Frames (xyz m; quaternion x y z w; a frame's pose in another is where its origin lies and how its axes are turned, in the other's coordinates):
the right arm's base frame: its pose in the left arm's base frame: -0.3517 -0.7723 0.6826 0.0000 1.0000 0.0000 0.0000
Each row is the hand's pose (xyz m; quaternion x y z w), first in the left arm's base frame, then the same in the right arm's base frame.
Working: the left arm's base frame: its pose in the right arm's base frame: -0.3517 0.7723 0.6826 0.0000 1.0000 0.0000 0.0000

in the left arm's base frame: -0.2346 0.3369 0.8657 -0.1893 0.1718 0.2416 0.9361
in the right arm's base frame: -0.1171 1.1092 -0.1831 -0.2416 -0.9361 -0.1893 0.1718
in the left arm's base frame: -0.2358 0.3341 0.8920 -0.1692 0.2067 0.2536 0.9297
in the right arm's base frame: -0.1159 1.1064 -0.2094 -0.2536 -0.9297 -0.1692 0.2067
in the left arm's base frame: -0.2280 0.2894 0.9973 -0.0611 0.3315 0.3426 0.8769
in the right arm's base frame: -0.1237 1.0617 -0.3147 -0.3426 -0.8769 -0.0611 0.3315
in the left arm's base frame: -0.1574 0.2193 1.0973 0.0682 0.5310 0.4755 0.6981
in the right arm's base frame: -0.1943 0.9916 -0.4147 -0.4755 -0.6981 0.0682 0.5310
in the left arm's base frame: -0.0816 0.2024 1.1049 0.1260 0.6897 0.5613 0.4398
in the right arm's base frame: -0.2701 0.9747 -0.4223 -0.5613 -0.4398 0.1260 0.6897
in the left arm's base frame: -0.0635 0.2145 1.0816 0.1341 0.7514 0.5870 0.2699
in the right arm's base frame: -0.2882 0.9868 -0.3990 -0.5870 -0.2699 0.1341 0.7514
